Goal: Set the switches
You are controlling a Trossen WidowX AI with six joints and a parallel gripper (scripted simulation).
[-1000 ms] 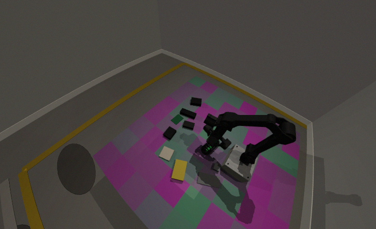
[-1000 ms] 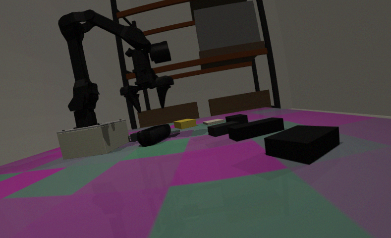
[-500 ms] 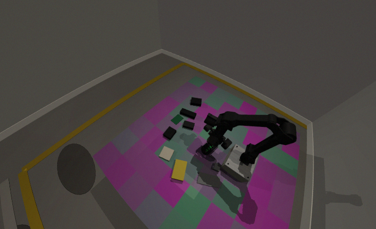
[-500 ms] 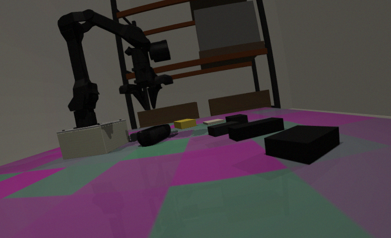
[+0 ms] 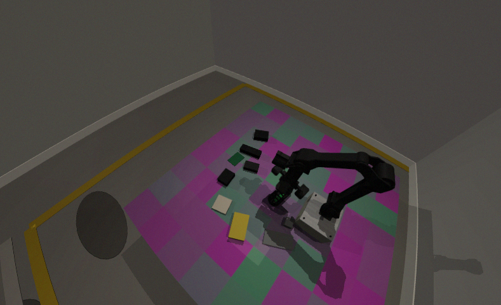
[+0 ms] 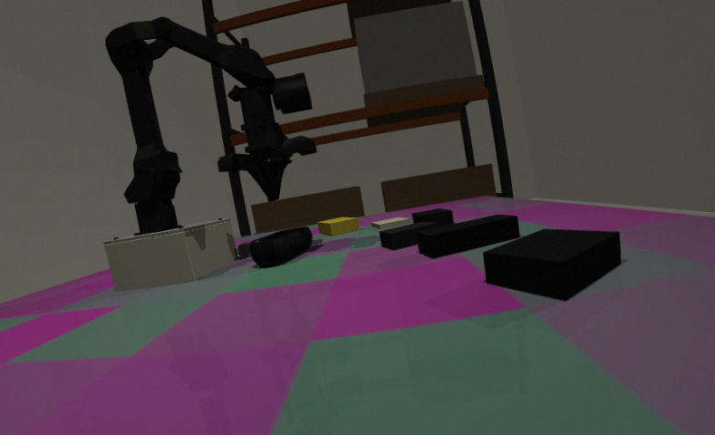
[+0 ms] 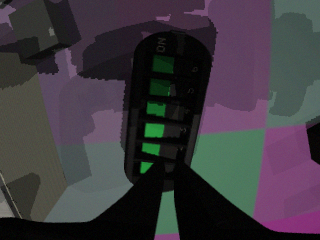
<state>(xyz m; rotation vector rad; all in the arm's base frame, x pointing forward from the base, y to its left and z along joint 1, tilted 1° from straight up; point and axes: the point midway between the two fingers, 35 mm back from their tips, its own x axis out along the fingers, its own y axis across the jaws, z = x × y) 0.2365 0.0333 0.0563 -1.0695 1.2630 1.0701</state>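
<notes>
The small grey piece lies 12 cm behind my gripper tip, 10 cm to the left of it and 10 cm below it. Also, from my gripper tip: yellow block: 7 cm ahead, 27 cm to the left, 10 cm below; then grey plate: 12 cm behind, 20 cm to the left, 11 cm below; then cream plate: 21 cm ahead, 24 cm to the left, 11 cm below.
</notes>
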